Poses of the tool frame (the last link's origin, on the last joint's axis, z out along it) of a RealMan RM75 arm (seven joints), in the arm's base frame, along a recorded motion.
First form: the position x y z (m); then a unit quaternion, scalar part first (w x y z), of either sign.
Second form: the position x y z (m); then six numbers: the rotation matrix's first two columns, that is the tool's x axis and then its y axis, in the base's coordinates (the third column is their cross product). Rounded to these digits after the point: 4 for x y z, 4 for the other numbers.
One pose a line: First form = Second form
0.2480, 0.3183, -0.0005, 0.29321, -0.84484, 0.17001, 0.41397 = 0.2480, 0.3183, -0.0005, 0.5995, -0.0445, -0.7992, -0.5300, -0.7702, -0.3547
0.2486, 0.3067, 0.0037, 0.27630, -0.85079, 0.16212, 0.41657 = 0.2486, 0.3067, 0.0037, 0.6004, -0.0457, -0.7984, -0.5061, -0.7948, -0.3351
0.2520, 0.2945, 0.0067, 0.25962, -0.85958, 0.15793, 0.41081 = 0.2520, 0.2945, 0.0067, 0.6126, -0.0582, -0.7883, -0.4848, -0.8153, -0.3166
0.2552, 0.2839, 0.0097, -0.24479, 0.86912, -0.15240, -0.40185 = 0.2552, 0.2839, 0.0097, 0.6306, -0.0682, -0.7731, -0.4616, -0.8337, -0.3030
